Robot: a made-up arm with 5 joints.
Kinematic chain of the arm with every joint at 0, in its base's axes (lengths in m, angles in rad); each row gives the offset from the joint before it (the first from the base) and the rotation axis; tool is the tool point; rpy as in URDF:
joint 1: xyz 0.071 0 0.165 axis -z
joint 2: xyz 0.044 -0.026 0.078 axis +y
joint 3: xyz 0.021 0 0.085 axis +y
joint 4: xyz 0.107 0 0.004 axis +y
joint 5: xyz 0.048 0.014 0 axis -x
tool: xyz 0 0 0 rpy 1.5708 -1.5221 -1.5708
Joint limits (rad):
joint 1: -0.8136..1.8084
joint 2: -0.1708..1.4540
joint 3: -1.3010..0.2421
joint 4: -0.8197..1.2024
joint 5: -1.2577..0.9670
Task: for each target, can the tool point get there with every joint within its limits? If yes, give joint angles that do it. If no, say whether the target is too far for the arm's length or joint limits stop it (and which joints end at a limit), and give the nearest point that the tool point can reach.
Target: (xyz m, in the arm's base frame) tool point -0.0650 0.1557 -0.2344
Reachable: no: too far | nearest point 0.1542 0.0705 0.0792 | short by 0.392 m
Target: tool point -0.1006 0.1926 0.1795
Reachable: no: joint limits stop it (at a limit: joint 1, joint 2, joint 3, joint 4) | nearest point 0.1312 0.0462 0.1138 | short by 0.282 m
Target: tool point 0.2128 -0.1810 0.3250
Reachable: yes | joints 0.8540 0.1683 -0.3004 0.4799 -0.7879
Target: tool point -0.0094 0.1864 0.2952
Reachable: no: joint limits stop it (at a limit: joint 1, joint 2, joint 3, joint 4) | nearest point 0.1974 0.1163 0.2808 | short by 0.219 m
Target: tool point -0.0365 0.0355 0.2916
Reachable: no: joint limits stop it (at a limit: joint 1, joint 2, joint 3, joint 4) | nearest point 0.0190 -0.1637 0.2808 | short by 0.207 m
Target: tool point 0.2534 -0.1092 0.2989
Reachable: yes | joints 0.4831 0.1553 -0.2489 1.0357 -0.7489
